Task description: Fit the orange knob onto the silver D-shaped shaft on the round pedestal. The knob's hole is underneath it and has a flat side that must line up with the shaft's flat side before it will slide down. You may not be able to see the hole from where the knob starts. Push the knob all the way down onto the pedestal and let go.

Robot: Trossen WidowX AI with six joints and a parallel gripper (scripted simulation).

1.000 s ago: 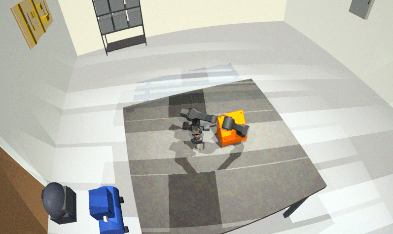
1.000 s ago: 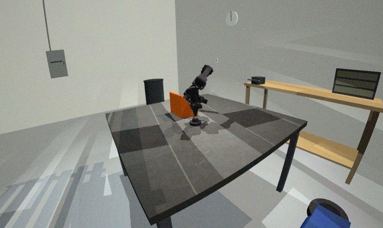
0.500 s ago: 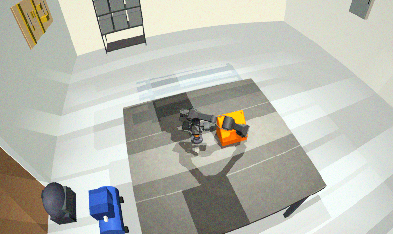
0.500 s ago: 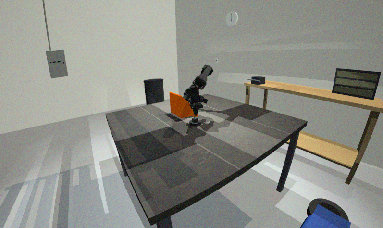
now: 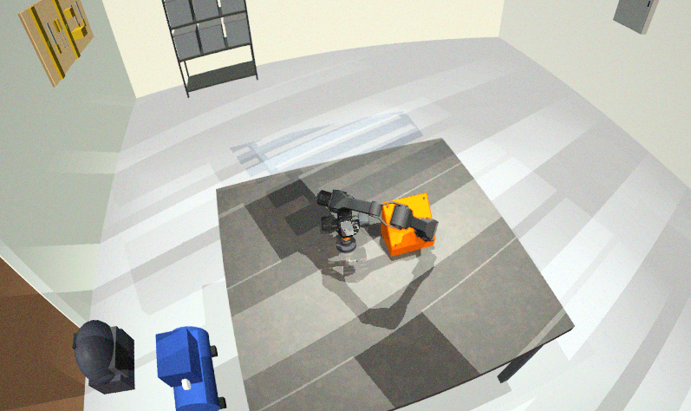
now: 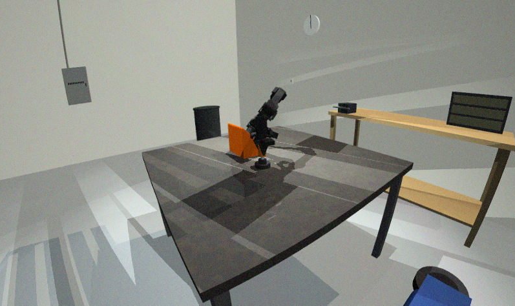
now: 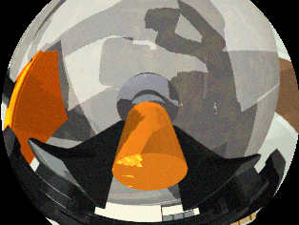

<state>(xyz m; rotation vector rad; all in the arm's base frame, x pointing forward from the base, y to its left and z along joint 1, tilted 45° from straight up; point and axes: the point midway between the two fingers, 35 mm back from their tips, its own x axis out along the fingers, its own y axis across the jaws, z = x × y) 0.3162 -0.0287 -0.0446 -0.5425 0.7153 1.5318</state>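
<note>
My gripper tip is 4 cm below the orange knob. The rest, counted from my gripper tip: round pedestal 4 cm below.
</note>
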